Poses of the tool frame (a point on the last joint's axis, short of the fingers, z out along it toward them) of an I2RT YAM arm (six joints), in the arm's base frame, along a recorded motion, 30 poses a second.
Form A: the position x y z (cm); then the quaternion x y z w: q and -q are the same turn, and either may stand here.
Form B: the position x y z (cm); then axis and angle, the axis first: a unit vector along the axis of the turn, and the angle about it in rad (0 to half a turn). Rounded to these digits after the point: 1 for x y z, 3 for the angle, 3 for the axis.
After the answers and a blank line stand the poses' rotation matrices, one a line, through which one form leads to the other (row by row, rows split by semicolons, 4 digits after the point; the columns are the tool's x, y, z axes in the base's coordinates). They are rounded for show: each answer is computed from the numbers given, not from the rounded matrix.
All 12 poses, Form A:
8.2 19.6 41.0 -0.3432 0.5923 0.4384 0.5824
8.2 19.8 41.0 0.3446 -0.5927 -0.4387 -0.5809
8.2 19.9 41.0 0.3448 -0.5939 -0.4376 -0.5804
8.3 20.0 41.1 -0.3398 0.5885 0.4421 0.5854
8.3 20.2 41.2 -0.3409 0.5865 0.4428 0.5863
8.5 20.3 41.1 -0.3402 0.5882 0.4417 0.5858
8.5 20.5 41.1 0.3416 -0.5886 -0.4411 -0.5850
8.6 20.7 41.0 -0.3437 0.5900 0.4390 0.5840
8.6 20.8 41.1 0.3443 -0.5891 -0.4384 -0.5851
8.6 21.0 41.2 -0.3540 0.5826 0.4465 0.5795
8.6 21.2 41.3 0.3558 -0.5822 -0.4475 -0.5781
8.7 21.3 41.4 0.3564 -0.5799 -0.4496 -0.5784
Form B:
8.2 19.6 41.0 -0.422 0.729 0.539 1.898
8.2 19.8 41.0 -0.423 0.728 0.539 1.902
8.2 19.9 41.0 -0.423 0.729 0.537 1.903
8.3 20.0 41.1 -0.419 0.726 0.545 1.891
8.3 20.2 41.2 -0.421 0.724 0.547 1.889
8.5 20.3 41.1 -0.420 0.726 0.545 1.890
8.5 20.5 41.1 -0.421 0.726 0.544 1.892
8.6 20.7 41.0 -0.423 0.727 0.541 1.894
8.6 20.8 41.1 -0.425 0.726 0.541 1.892
8.6 21.0 41.2 -0.434 0.715 0.548 1.905
8.6 21.2 41.3 -0.436 0.714 0.548 1.909
8.7 21.3 41.4 -0.437 0.711 0.551 1.908

-0.0860 -0.9172 0.3890; 0.1041 0.3800 0.9191; -0.9908 0.1196 0.0628
-0.0876 -0.9182 0.3863; 0.1012 0.3776 0.9204; -0.9910 0.1197 0.0599
-0.0885 -0.9176 0.3876; 0.0984 0.3792 0.9201; -0.9912 0.1195 0.0568
-0.0836 -0.9176 0.3886; 0.1177 0.3781 0.9182; -0.9895 0.1225 0.0764
-0.0801 -0.9191 0.3858; 0.1193 0.3754 0.9191; -0.9896 0.1197 0.0796
-0.0822 -0.9177 0.3886; 0.1173 0.3783 0.9182; -0.9897 0.1210 0.0765
-0.0821 -0.9183 0.3873; 0.1140 0.3774 0.9190; -0.9901 0.1196 0.0737
-0.0816 -0.9183 0.3873; 0.1072 0.3783 0.9195; -0.9909 0.1166 0.0675
-0.0783 -0.9186 0.3874; 0.1073 0.3786 0.9193; -0.9911 0.1136 0.0689
-0.0777 -0.9300 0.3591; 0.1050 0.3506 0.9306; -0.9914 0.1100 0.0704
-0.0784 -0.9317 0.3547; 0.1031 0.3463 0.9324; -0.9916 0.1097 0.0689
-0.0769 -0.9335 0.3504; 0.1067 0.3417 0.9337; -0.9913 0.1092 0.0734

